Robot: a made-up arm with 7 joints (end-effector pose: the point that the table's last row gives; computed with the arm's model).
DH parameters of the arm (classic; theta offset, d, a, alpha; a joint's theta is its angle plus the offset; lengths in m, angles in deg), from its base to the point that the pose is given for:
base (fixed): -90 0.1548 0.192 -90
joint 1: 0 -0.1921 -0.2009 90
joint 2: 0 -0.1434 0.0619 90
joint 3: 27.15 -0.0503 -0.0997 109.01
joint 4: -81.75 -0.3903 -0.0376 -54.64
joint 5: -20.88 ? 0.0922 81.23
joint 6: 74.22 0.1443 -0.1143 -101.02
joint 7: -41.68 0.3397 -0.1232 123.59
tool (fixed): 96.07 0.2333 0 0
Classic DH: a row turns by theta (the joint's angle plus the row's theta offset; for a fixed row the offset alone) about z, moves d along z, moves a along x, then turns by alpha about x.
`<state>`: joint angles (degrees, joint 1 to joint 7).
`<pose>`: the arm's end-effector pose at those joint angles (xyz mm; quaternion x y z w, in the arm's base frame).
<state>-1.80 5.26 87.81 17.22 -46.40 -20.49 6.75</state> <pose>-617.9 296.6 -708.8 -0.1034 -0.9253 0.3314 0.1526</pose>
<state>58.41 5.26 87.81 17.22 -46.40 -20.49 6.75</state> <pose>-617.9 800.2 149.8 -0.0129 -0.9667 -0.1774 0.1838</pose>
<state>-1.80 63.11 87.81 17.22 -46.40 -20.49 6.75</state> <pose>-685.1 -210.8 -692.8 -0.3619 0.8575 -0.3654 0.0126</pose>
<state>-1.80 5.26 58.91 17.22 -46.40 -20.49 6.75</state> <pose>-644.4 593.2 -430.1 -0.0553 -0.9748 0.0932 0.1948</pose>
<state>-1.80 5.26 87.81 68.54 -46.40 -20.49 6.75</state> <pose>-287.9 422.6 -781.5 0.0127 0.9645 -0.1290 0.2302</pose>
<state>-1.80 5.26 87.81 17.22 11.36 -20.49 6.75</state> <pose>-431.5 19.6 -764.7 -0.2846 0.8593 -0.3989 0.1462</pose>
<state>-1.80 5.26 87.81 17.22 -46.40 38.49 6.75</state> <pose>-361.4 177.4 -976.9 0.3305 0.7735 -0.4792 0.2507</pose>
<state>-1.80 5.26 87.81 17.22 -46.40 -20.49 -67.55</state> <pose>-407.8 468.9 -650.2 -0.4855 -0.8607 -0.1533 0.0084</pose>
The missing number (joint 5, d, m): -0.3232
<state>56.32 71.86 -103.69 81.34 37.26 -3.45 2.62</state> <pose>539.8 -199.3 681.2 -0.4307 -0.3028 -0.7324 0.4317</pose>
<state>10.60 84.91 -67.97 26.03 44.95 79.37 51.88</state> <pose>-12.5 276.0 927.6 -0.3305 -0.8331 -0.3262 0.3005</pose>
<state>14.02 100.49 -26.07 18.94 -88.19 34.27 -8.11</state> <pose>-769.7 -438.5 767.8 0.3887 -0.7448 0.0834 0.5359</pose>
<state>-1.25 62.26 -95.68 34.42 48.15 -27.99 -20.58</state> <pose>62.9 -77.9 752.4 -0.1885 -0.3720 -0.9068 0.0612</pose>
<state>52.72 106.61 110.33 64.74 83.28 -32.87 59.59</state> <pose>-408.3 454.2 262.0 0.3262 -0.4407 -0.1174 0.8280</pose>
